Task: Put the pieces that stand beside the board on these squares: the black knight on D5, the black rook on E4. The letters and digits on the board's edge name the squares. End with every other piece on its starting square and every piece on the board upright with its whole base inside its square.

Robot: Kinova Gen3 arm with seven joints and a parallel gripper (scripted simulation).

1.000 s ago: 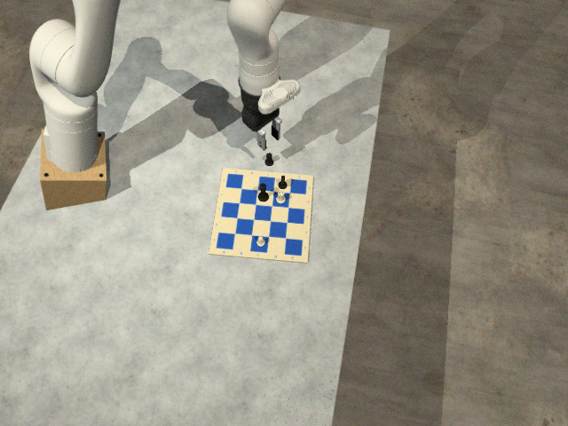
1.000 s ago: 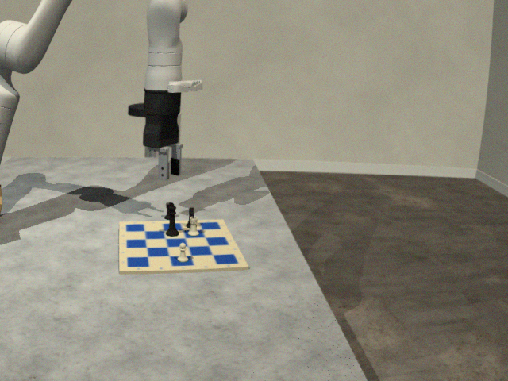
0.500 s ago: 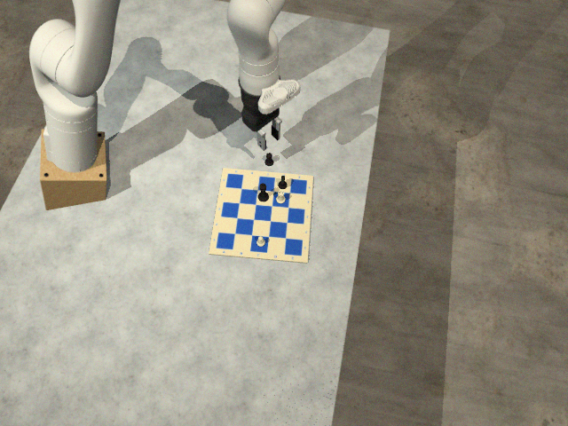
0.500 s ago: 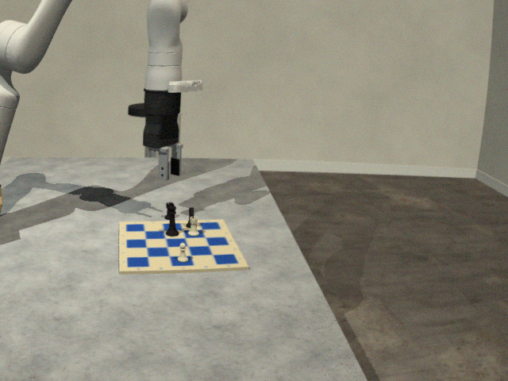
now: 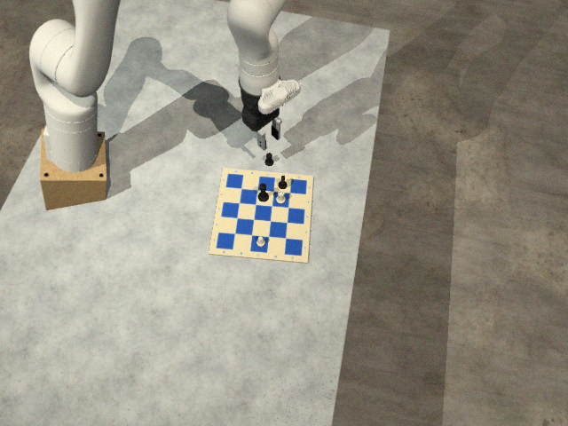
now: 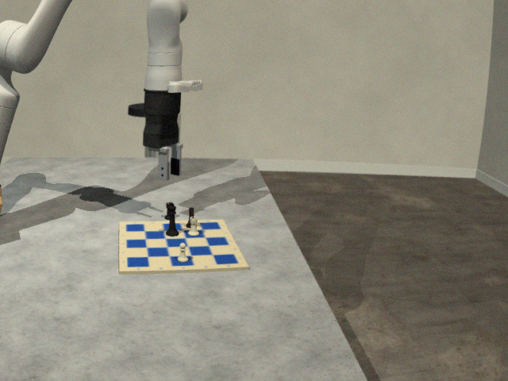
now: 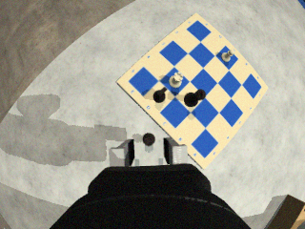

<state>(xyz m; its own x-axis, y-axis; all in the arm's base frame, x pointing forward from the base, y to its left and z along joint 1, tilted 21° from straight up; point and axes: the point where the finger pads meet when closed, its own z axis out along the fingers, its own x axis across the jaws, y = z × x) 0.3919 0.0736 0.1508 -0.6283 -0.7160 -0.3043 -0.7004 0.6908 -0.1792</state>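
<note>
The black rook is 90 mm below my hand. Also, from my hand: white pawn: 210 mm to the right, 90 mm below; cream chessboard: 140 mm to the right, 110 mm below; white rook: 40 mm ahead, 100 mm to the right, 90 mm below.
</note>
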